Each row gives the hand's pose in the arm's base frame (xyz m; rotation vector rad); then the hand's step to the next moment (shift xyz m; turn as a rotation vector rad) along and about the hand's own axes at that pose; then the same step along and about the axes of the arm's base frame.
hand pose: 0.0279 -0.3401 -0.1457 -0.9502 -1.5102 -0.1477
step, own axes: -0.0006 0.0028 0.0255 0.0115 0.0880 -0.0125
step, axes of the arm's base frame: -0.0180 0.0169 -0.0071 0.0661 0.0549 -0.0254
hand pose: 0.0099 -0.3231 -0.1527 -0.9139 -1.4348 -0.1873
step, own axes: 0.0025 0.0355 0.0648 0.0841 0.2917 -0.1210
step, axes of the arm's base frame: -0.0270 0.0655 -0.0210 0.2884 0.1501 -0.0330
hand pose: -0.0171 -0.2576 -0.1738 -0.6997 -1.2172 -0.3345
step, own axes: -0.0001 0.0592 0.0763 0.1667 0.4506 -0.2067
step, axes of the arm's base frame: -0.0216 0.0940 -0.0052 0.4724 0.2235 -0.0200
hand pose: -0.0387 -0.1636 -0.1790 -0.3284 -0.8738 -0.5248
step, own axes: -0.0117 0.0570 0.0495 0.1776 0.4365 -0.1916
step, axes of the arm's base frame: -0.0058 0.0742 0.0171 0.4606 0.2158 -0.0013
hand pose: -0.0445 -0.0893 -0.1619 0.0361 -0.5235 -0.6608
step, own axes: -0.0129 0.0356 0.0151 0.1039 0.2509 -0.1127
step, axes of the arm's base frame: 0.0048 0.0379 0.0142 0.2672 0.1227 -0.0022
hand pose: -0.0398 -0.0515 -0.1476 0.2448 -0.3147 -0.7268
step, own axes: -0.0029 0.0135 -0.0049 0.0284 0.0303 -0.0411
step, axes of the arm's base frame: 0.0080 0.0123 -0.0007 0.0534 0.0070 -0.0226
